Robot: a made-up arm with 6 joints.
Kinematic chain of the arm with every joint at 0, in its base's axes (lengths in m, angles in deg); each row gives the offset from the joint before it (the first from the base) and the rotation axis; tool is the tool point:
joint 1: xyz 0 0 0.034 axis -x
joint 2: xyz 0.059 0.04 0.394 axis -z
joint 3: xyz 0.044 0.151 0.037 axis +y
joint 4: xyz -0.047 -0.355 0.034 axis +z
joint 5: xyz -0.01 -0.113 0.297 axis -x
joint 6: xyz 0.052 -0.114 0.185 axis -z
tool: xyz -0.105 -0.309 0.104
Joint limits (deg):
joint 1: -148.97..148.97
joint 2: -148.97..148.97
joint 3: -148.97..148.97
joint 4: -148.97..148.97
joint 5: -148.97..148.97
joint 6: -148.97..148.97
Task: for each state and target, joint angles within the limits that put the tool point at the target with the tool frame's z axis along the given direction. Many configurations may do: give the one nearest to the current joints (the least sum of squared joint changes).
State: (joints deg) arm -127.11 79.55 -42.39 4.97 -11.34 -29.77
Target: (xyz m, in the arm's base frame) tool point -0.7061 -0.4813 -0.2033 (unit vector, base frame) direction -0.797 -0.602 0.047
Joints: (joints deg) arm -138.32 101.24 -42.65 0.96 -61.12 -18.91
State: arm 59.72 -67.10 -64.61 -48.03 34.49 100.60
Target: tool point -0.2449 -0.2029 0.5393 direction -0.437 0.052 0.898
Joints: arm 26.00 -65.49 -91.73 -73.28 61.86 69.67
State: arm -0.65 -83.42 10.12 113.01 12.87 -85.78
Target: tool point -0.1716 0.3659 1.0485 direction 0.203 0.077 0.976
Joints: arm 9.83 -109.58 22.99 107.12 33.12 -104.64
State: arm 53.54 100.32 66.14 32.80 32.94 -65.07
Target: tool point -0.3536 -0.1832 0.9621 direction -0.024 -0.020 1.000
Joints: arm 38.78 95.41 41.62 39.33 2.71 -70.04
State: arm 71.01 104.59 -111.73 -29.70 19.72 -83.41
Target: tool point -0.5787 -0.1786 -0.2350 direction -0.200 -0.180 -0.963
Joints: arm 77.19 75.49 -119.90 -75.42 7.22 -63.14
